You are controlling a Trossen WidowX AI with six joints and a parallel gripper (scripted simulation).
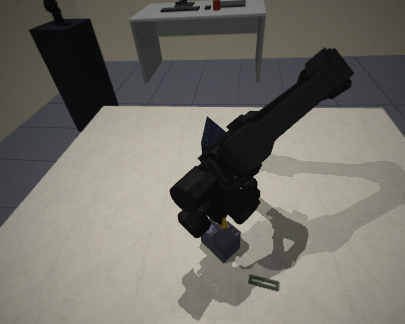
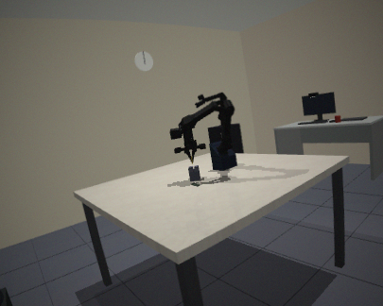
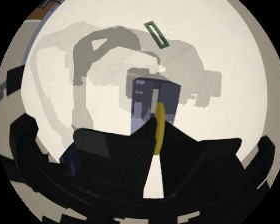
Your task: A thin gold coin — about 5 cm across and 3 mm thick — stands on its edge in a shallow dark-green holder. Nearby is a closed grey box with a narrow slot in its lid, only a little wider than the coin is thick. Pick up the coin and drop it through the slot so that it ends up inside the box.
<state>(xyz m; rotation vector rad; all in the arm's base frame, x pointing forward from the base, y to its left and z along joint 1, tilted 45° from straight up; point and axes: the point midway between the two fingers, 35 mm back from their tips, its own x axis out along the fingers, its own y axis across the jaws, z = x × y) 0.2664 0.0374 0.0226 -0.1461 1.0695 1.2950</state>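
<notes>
My gripper tip is now 10 mm below the gold coin.
</notes>
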